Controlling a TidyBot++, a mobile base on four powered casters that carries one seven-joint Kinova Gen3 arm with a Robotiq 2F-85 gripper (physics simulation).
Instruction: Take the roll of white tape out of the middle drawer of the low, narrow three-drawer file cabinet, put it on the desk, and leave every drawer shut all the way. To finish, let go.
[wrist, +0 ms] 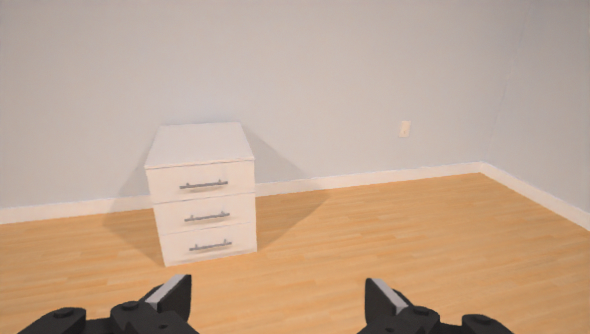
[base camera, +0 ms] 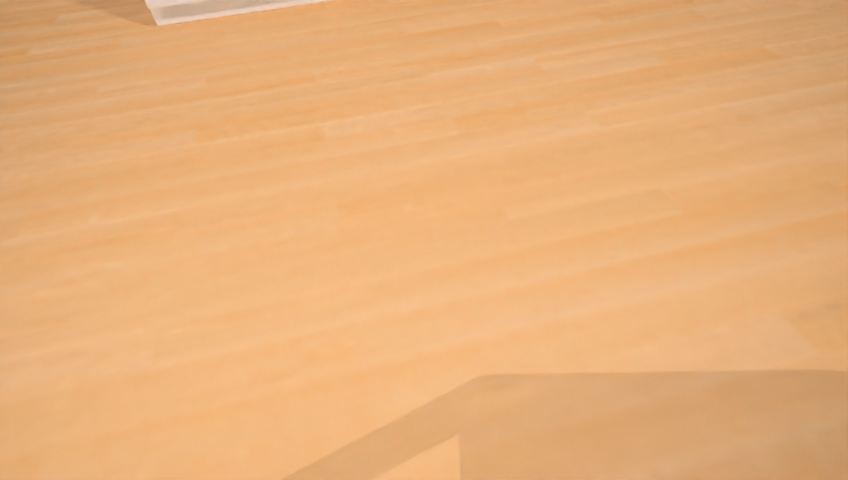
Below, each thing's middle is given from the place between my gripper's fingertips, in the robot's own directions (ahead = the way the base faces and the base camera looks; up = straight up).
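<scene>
White drawer point(wrist: 171, 217): 62 cm below my hand, 123 cm ahead of it, 40 cm to the left of it.
</scene>
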